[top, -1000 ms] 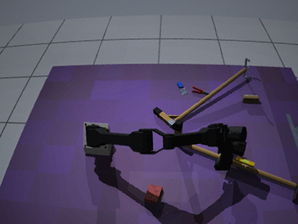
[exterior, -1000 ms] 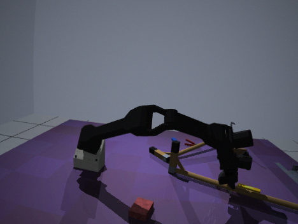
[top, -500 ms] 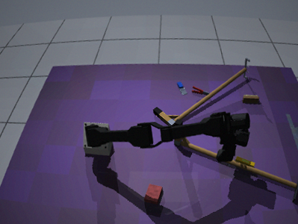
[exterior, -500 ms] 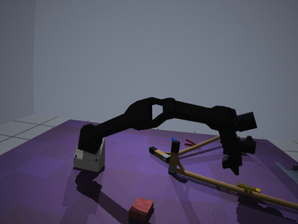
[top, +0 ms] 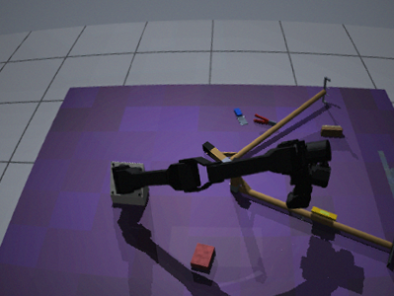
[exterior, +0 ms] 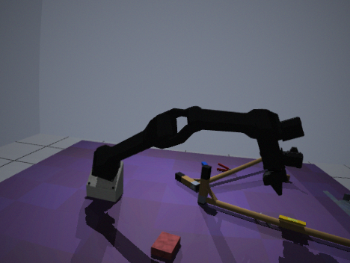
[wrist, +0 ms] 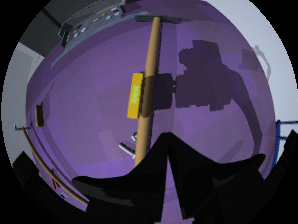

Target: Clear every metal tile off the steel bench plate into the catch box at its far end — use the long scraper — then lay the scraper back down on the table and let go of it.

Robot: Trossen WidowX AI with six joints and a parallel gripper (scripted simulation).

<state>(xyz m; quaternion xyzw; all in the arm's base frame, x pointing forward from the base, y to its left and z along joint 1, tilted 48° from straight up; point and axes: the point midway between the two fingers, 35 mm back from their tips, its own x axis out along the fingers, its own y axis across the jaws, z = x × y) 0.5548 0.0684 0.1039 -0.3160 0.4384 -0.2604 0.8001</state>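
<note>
My gripper tip is 30 mm short of the long scraper, 20 mm to the right of it and 70 mm above it. Round my gripper tip: red block: 290 mm behind, 170 mm to the right, 120 mm below; yellow block: 70 mm ahead, 40 mm to the left, 100 mm below; brown block: 110 mm ahead, 460 mm to the left, 110 mm below.
</note>
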